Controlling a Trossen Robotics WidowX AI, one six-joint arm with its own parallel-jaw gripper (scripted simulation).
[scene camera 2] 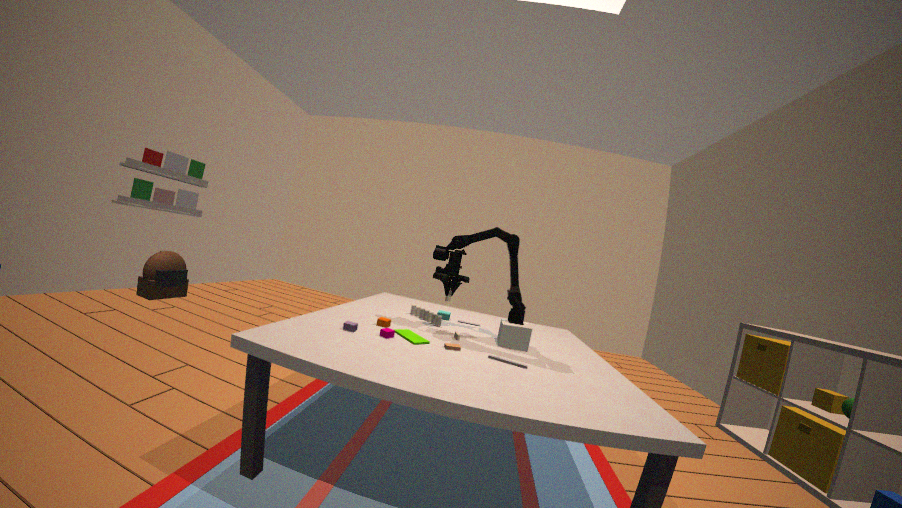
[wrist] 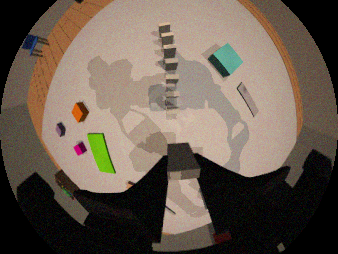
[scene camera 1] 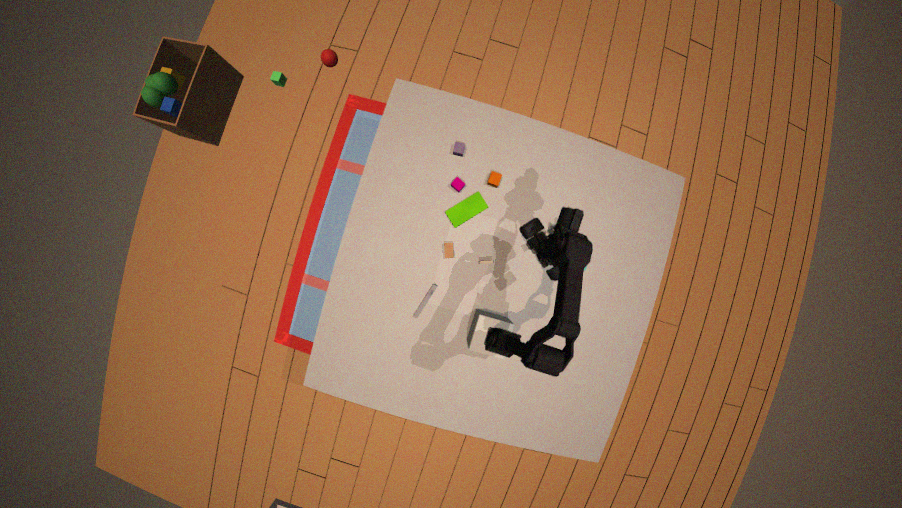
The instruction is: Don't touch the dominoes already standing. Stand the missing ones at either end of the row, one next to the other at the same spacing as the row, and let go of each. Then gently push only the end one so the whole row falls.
Labels:
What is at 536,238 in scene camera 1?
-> My gripper.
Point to a thin pale domino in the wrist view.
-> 181,163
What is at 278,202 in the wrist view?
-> My gripper.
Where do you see a flat green slab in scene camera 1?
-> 474,204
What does my gripper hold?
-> A thin pale domino.

